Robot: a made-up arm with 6 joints.
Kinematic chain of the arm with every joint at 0, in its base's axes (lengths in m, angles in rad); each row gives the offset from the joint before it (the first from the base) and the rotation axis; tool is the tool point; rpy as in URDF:
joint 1: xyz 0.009 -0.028 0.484 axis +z
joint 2: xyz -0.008 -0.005 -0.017 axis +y
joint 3: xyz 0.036 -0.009 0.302 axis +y
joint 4: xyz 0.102 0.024 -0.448 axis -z
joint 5: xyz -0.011 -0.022 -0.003 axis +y
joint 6: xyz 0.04 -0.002 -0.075 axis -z
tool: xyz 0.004 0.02 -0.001 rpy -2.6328 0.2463 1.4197
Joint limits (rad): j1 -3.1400..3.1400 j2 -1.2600..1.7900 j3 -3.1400..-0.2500 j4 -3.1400..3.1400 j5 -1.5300..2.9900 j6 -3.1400..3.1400
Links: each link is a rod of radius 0.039 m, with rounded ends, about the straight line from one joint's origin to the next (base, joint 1, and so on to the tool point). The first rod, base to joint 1, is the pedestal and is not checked.
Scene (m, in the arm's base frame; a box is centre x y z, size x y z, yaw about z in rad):
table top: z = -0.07
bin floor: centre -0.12 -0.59 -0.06 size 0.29 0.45 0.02 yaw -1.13
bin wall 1: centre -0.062 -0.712 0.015 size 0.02 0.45 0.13 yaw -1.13
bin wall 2: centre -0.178 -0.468 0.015 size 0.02 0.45 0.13 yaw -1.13
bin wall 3: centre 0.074 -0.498 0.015 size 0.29 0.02 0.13 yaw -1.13
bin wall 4: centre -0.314 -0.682 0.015 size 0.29 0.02 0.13 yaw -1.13
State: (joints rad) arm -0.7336 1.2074 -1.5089 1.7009 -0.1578 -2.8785
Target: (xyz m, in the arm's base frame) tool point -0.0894 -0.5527 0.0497
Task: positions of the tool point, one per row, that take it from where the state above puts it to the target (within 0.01 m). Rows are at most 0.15 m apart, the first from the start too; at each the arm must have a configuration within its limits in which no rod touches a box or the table.
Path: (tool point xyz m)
1: 0.2813 -0.4647 0.1008
2: 0.1730 -0.5335 0.1445
3: 0.0491 -0.5718 0.1903
4: -0.0223 -0.5711 0.1197
5: -0.0894 -0.5527 0.0497

